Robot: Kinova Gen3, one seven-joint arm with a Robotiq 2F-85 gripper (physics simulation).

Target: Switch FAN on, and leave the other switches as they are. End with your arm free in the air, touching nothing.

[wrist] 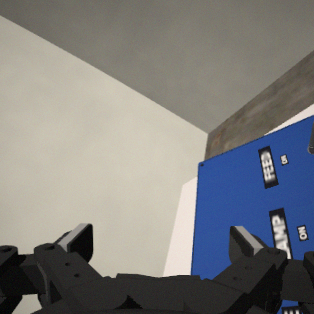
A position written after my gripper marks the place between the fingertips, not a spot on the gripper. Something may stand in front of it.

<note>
I see my gripper (160,240) and a blue switch panel (255,185).
</note>
